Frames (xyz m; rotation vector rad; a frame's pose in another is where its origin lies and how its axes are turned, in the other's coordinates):
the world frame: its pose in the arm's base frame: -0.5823 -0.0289 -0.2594 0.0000 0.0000 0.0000
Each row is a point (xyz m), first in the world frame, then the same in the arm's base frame.
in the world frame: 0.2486 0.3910 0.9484
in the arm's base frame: -0.3337 0.3621 0.6890
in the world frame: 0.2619 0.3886 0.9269
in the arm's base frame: -0.3204 0.3597 0.6675
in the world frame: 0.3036 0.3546 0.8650
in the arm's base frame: -0.2787 0.3257 0.6056
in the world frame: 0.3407 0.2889 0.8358
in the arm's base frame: -0.2416 0.2600 0.5764
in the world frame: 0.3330 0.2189 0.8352
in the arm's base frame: -0.2493 0.1900 0.5758
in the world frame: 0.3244 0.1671 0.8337
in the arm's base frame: -0.2579 0.1382 0.5743
